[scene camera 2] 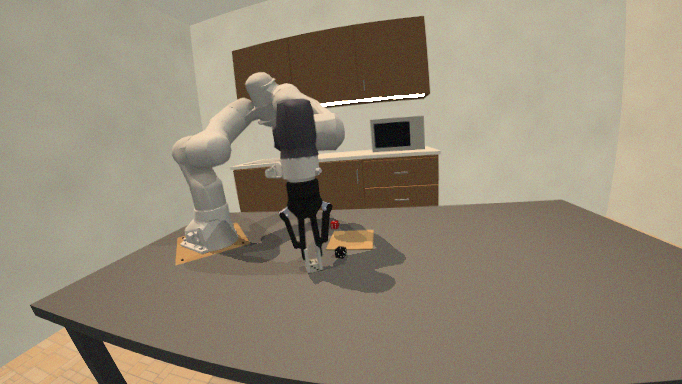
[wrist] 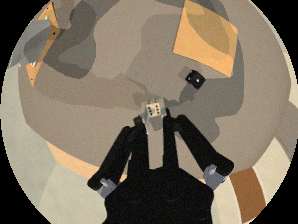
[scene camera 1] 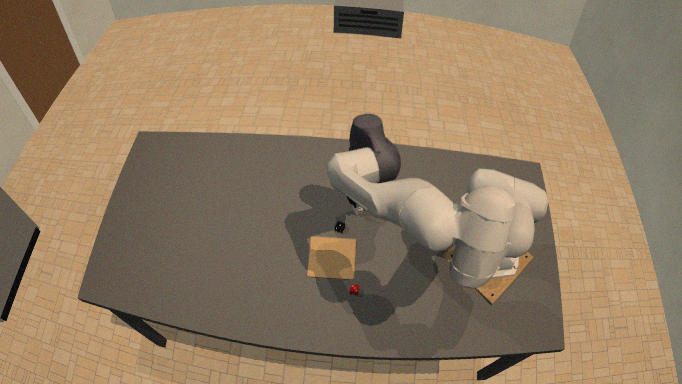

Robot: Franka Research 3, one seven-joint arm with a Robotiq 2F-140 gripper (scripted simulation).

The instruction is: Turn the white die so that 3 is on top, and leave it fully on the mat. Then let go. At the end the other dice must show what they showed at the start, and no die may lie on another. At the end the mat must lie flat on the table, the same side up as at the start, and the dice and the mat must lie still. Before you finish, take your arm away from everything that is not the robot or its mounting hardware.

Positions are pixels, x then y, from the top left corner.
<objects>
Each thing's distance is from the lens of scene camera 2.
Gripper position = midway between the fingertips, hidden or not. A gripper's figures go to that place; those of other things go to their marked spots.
gripper (scene camera 2: 314, 268): 0.63 m
mat (scene camera 2: 357, 239): 0.77 m
</objects>
